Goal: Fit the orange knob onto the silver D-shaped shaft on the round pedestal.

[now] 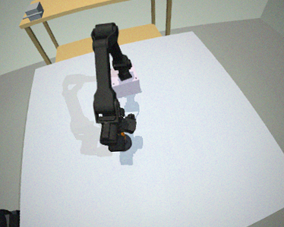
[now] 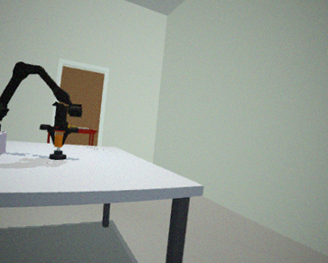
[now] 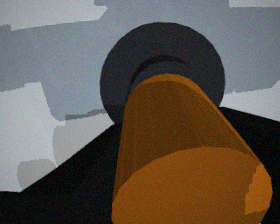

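Now: gripper tip 30 mm below the orange knob. Round my gripper tip: round dark pedestal 40 mm below.
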